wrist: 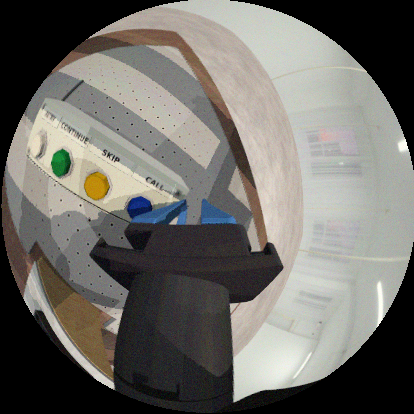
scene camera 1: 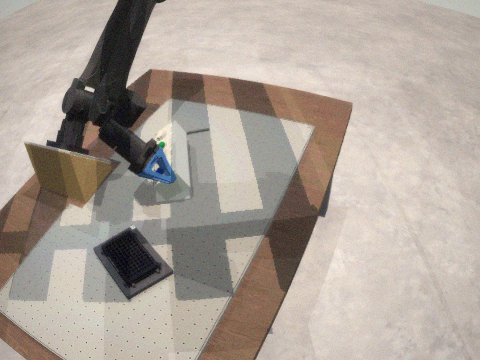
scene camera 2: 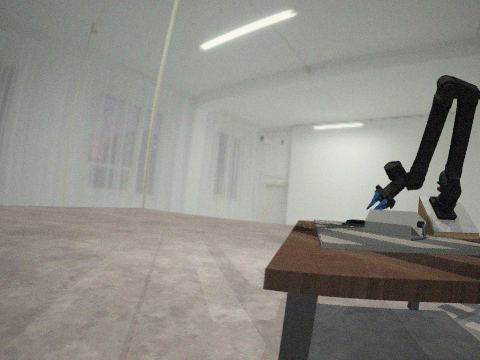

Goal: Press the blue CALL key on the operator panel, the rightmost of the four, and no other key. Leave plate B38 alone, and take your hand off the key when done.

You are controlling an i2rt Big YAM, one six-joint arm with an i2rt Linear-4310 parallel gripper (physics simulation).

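Pixels of known places: gripper, fingertip midpoint: (wrist: 194, 203) (scene camera 1: 173, 181) (scene camera 2: 368, 210); arm's base, link origin: (scene camera 1: 67, 150) (scene camera 2: 441, 209).
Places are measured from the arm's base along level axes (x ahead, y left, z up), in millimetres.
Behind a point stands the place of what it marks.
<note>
The pale operator panel (scene camera 1: 182, 167) @[x 327, y 70, z -39 mm] (scene camera 2: 392, 223) @[x 293, y 160, z -61 mm] (wrist: 125, 165) @[x 294, y 79, z -21 mm] lies on the perforated board. In the wrist view its blue CALL key (wrist: 139, 206) @[x 285, y 39, z -28 mm] is rightmost, partly hidden by a finger; then come the yellow SKIP key (wrist: 96, 185) @[x 262, y 80, z -29 mm], the green CONTINUE key (wrist: 61, 163) @[x 240, y 121, z -29 mm] and a whitish key (wrist: 38, 145). My gripper (scene camera 1: 174, 181) @[x 337, y 5, z -23 mm] (scene camera 2: 373, 208) @[x 337, y 5, z -23 mm] (wrist: 194, 203) @[x 337, y 5, z -23 mm] is shut on nothing, with a narrow gap between its blue tips. It hangs above the CALL end of the panel, apart from it. A black gridded plate (scene camera 1: 132, 257) @[x 320, y -190, z -75 mm] lies flat, away from the gripper; its label is unreadable.
A tilted tan board (scene camera 1: 70, 172) @[x 60, y -61, z -13 mm] (wrist: 75, 300) @[x 81, y -7, z -94 mm] stands near the arm's base. The perforated board (scene camera 1: 150, 320) @[x 413, y -307, z -99 mm] covers much of the wooden table (scene camera 1: 295, 245) @[x 621, y -17, z -113 mm] (scene camera 2: 360, 272) @[x 534, y 635, z -112 mm]. A dark cable (scene camera 1: 199, 131) @[x 268, y 292, z -96 mm] (wrist: 74, 90) runs from behind the panel.
</note>
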